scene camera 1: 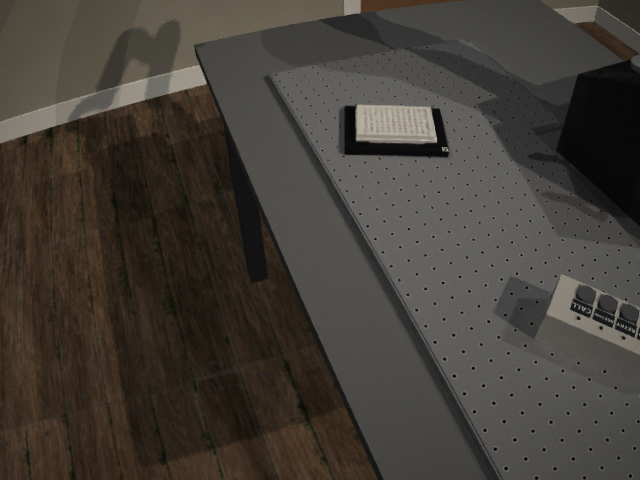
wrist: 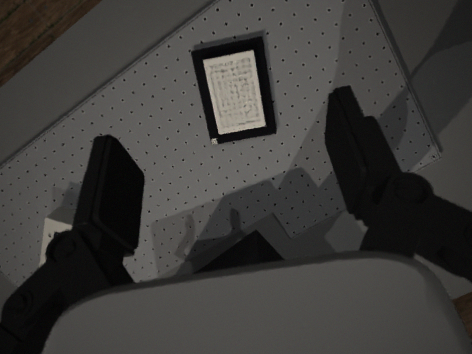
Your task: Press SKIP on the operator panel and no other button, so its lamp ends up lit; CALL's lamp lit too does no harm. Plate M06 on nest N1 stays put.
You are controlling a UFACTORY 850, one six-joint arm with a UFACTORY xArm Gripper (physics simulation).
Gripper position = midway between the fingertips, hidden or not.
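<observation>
White plate [scene camera 1: 375, 123], also in the wrist view [wrist: 233, 83]. Black nest [scene camera 1: 397, 149], wrist view too [wrist: 235, 47]. Operator panel [wrist: 61, 219]. My gripper [wrist: 225, 135].
</observation>
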